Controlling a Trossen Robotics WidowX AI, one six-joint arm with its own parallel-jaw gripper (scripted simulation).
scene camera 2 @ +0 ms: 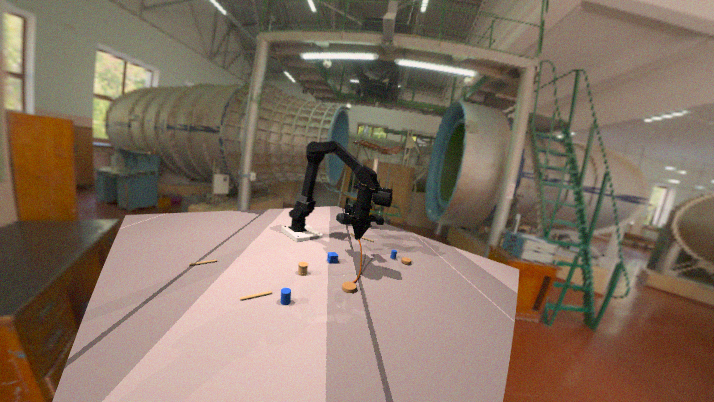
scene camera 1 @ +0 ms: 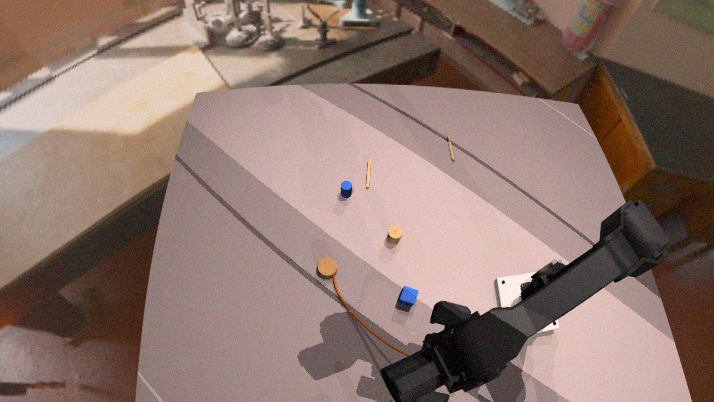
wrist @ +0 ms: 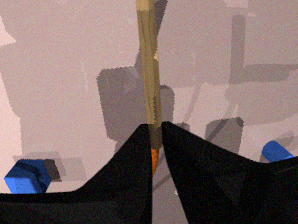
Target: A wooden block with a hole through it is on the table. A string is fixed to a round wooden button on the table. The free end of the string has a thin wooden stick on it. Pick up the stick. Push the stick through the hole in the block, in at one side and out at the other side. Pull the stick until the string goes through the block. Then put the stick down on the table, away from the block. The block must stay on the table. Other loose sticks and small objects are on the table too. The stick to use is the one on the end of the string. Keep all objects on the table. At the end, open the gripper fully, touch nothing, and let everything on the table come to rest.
Note:
In view: my gripper [scene camera 2: 357, 239] and a blue cube [wrist: 31, 176].
My gripper also shows in the wrist view [wrist: 154, 130].

